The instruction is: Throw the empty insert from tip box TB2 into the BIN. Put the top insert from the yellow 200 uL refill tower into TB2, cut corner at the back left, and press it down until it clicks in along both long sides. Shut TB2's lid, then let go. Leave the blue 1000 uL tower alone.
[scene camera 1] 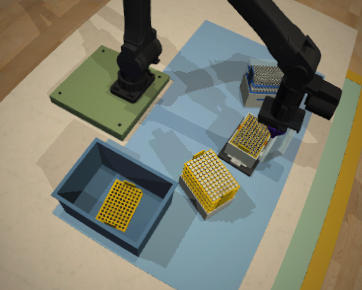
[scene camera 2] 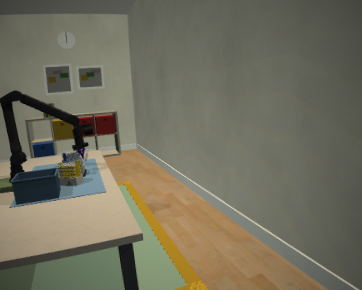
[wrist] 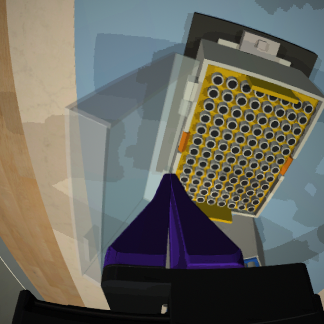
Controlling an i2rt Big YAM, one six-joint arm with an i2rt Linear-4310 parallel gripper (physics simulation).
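Observation:
TB2 (scene camera 1: pixel 239 154) (wrist: pixel 260 73) stands open on its dark base. A yellow insert full of tips (scene camera 1: pixel 251 135) (wrist: pixel 240 136) sits inside its rim, with orange clips at both long sides. Whether it is fully clicked in, I cannot tell. TB2's clear lid (scene camera 1: pixel 281 145) (wrist: pixel 90 117) is swung open on the hinge side. My gripper (scene camera 1: pixel 275 133) (wrist: pixel 168 180) is shut and empty; in the wrist view its tips overlap the hinge-side edge near one end. The empty insert (scene camera 1: pixel 120 205) lies in the blue BIN (scene camera 1: pixel 100 229) (scene camera 2: pixel 37 187). The yellow refill tower (scene camera 1: pixel 210 179) (scene camera 2: pixel 69 171) stands between BIN and TB2.
The blue 1000 uL tower (scene camera 1: pixel 265 80) stands behind TB2, close to the arm's wrist; a blue corner (wrist: pixel 252 262) shows beside the fingers. The arm's green base plate (scene camera 1: pixel 80 97) is at the left. The blue mat (scene camera 1: pixel 210 255) lies under the boxes.

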